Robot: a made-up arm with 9 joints. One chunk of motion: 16 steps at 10 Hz.
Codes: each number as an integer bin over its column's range. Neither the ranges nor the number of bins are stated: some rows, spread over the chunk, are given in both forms.
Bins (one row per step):
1: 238 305 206 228 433 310
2: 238 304 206 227 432 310
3: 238 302 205 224 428 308
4: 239 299 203 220 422 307
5: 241 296 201 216 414 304
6: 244 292 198 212 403 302
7: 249 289 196 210 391 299
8: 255 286 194 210 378 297
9: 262 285 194 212 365 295
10: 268 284 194 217 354 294
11: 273 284 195 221 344 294
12: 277 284 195 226 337 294
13: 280 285 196 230 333 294
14: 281 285 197 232 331 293
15: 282 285 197 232 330 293
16: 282 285 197 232 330 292
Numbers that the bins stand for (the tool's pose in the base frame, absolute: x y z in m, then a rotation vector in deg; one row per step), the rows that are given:
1: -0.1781 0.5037 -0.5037 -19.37 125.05 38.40
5: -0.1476 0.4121 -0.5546 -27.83 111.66 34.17
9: 0.0661 0.3002 -0.6258 -30.65 77.14 27.83
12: 0.2188 0.2900 -0.6157 -20.78 57.42 27.12
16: 0.2697 0.3002 -0.5953 -16.56 52.49 25.71
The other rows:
2: -0.1781 0.4935 -0.5037 -20.08 124.34 38.40
3: -0.1781 0.4732 -0.5139 -22.19 121.53 36.99
4: -0.1679 0.4427 -0.5342 -25.01 117.30 36.28
6: -0.1170 0.3714 -0.5851 -30.65 103.91 32.76
7: -0.0661 0.3409 -0.6055 -32.05 95.46 30.65
8: -0.0051 0.3104 -0.6258 -32.05 86.30 29.24
10: 0.1272 0.2900 -0.6258 -27.12 69.39 27.12
11: 0.1781 0.2900 -0.6157 -24.31 62.35 27.12
13: 0.2493 0.3002 -0.6055 -17.96 54.60 27.12
14: 0.2595 0.3002 -0.5953 -16.56 53.19 26.42
15: 0.2697 0.3002 -0.5953 -16.56 52.49 26.42

